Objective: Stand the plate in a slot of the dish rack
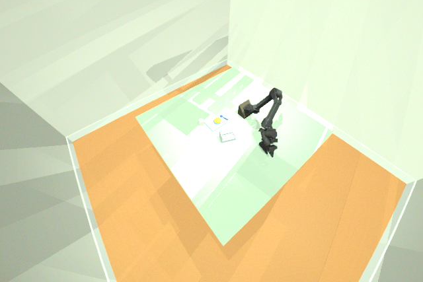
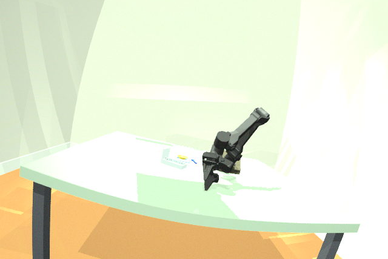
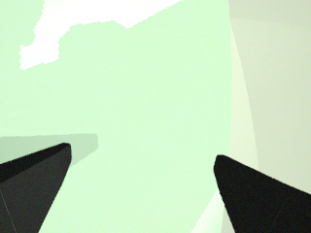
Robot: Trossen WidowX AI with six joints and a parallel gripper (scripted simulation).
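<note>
Right now the yellow plate is 40 mm ahead of my gripper tip, 540 mm to the right of it and 10 mm below it. The rest, counted from my gripper tip: light blue mat 70 mm ahead, 550 mm to the right, 30 mm below; blue spoon 30 mm behind, 540 mm to the right, 30 mm below; dish rack 100 mm ahead, 350 mm to the right, 10 mm below.
</note>
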